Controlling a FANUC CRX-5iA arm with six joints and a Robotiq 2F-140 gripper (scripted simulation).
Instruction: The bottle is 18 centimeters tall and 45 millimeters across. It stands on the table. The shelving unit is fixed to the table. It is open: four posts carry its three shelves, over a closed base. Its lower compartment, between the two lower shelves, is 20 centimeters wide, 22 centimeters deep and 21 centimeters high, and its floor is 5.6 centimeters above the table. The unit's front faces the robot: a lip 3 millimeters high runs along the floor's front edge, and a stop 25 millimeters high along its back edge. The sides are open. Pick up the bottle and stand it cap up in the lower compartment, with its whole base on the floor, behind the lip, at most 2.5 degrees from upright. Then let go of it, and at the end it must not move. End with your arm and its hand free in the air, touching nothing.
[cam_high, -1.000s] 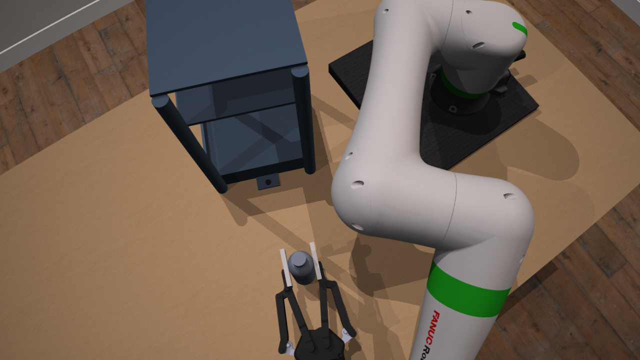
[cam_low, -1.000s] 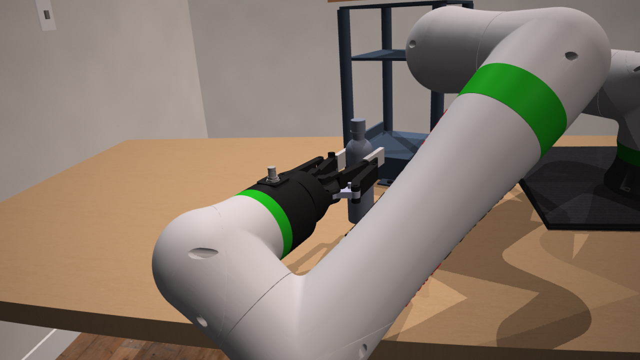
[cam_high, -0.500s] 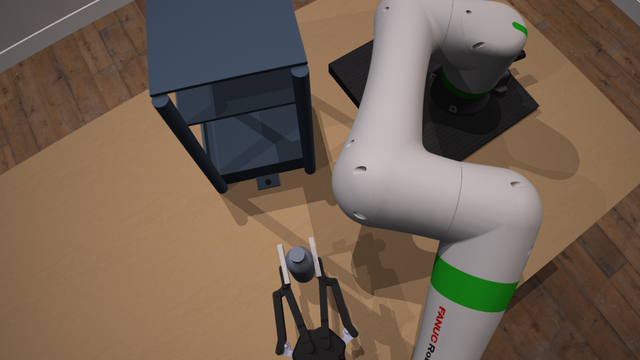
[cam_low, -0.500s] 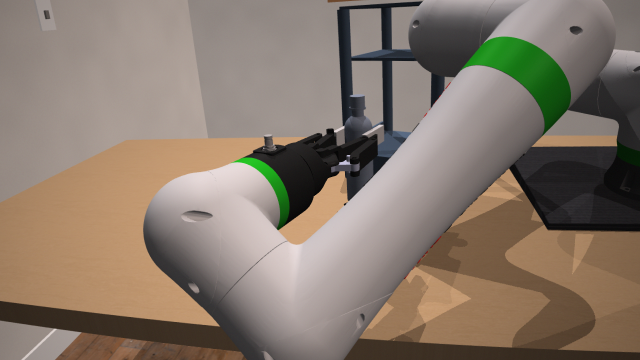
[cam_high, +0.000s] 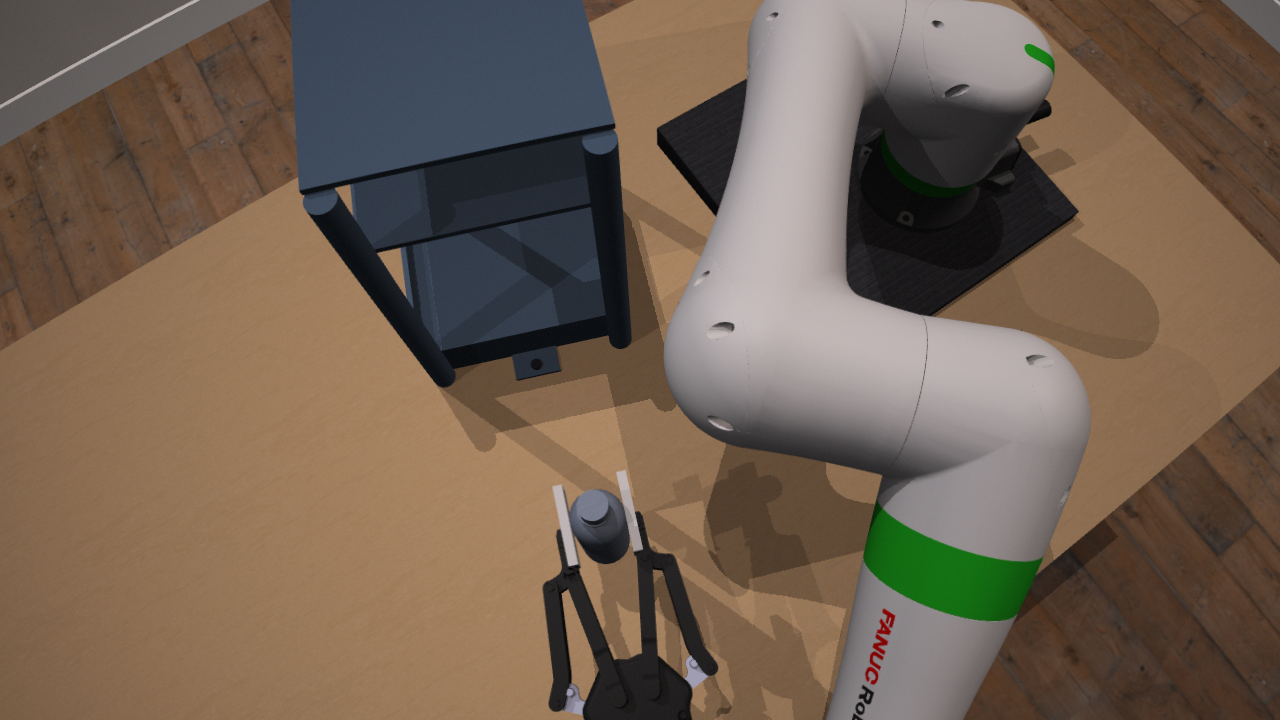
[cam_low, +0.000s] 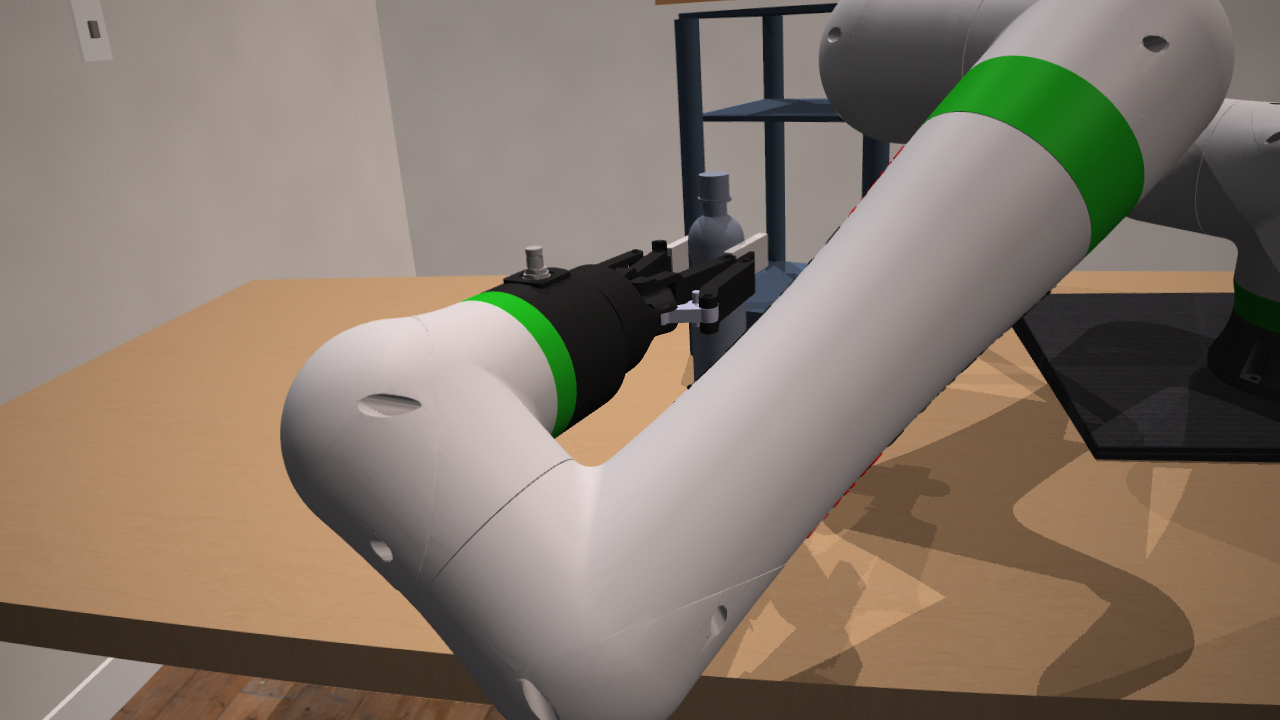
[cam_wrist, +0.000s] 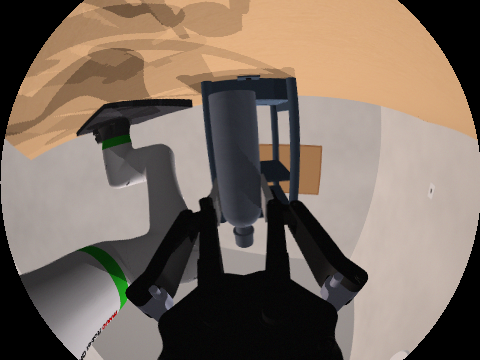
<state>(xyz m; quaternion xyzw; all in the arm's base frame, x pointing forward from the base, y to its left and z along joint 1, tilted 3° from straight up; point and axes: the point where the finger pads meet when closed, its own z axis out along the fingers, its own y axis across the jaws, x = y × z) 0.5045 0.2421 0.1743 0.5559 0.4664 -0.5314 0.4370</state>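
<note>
Right now my hand is right at the grey bottle. From my hand the other things lie so: shelving unit: 340 mm to the right, 20 mm behind.
</note>
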